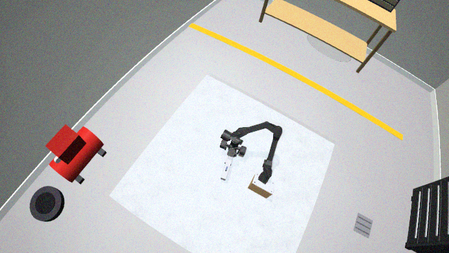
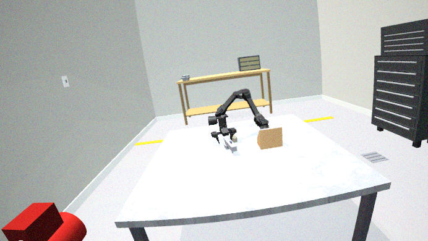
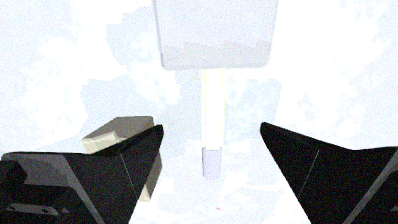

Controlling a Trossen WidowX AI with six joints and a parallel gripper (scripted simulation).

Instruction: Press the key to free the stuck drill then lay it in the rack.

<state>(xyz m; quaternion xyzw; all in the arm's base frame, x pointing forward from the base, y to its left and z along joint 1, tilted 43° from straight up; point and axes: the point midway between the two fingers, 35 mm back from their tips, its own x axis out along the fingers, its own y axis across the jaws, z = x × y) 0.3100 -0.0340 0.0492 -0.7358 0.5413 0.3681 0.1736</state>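
The rack block lies 60 mm behind my gripper tip, 50 mm to the right of it and 10 mm above it. From my gripper tip the other things lie so: grey fixture 130 mm to the left, 50 mm behind, 30 mm above; then dark blue piece 150 mm to the left, 60 mm behind, 40 mm above.
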